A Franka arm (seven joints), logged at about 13 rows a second.
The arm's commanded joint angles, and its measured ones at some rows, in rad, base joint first. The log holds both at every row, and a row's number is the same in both.
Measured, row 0:
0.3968, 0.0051, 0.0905, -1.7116, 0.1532, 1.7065, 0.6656
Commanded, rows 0 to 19:
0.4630, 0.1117, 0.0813, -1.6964, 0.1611, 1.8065, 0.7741
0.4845, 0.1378, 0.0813, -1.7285, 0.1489, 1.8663, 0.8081
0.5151, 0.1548, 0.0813, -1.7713, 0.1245, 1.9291, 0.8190
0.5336, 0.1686, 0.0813, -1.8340, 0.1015, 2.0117, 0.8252
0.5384, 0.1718, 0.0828, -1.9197, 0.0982, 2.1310, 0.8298
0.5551, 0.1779, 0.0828, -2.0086, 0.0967, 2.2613, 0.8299
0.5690, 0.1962, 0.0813, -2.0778, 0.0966, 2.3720, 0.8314
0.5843, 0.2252, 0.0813, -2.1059, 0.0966, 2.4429, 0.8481
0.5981, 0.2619, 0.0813, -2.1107, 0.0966, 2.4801, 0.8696
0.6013, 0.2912, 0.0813, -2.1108, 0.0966, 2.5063, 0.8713
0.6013, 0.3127, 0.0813, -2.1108, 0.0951, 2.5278, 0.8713
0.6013, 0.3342, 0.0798, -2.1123, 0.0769, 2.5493, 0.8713
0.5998, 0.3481, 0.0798, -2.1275, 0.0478, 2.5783, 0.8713
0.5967, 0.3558, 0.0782, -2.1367, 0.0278, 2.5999, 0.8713
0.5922, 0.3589, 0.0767, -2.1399, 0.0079, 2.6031, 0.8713
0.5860, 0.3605, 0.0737, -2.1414, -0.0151, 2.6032, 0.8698
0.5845, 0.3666, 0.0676, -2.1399, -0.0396, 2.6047, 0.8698
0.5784, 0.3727, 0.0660, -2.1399, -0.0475, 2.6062, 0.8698
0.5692, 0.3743, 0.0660, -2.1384, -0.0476, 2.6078, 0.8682
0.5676, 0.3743, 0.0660, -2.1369, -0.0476, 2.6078, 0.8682
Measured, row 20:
0.5791, 0.3712, 0.0636, -2.1314, -0.0182, 2.5800, 0.8501
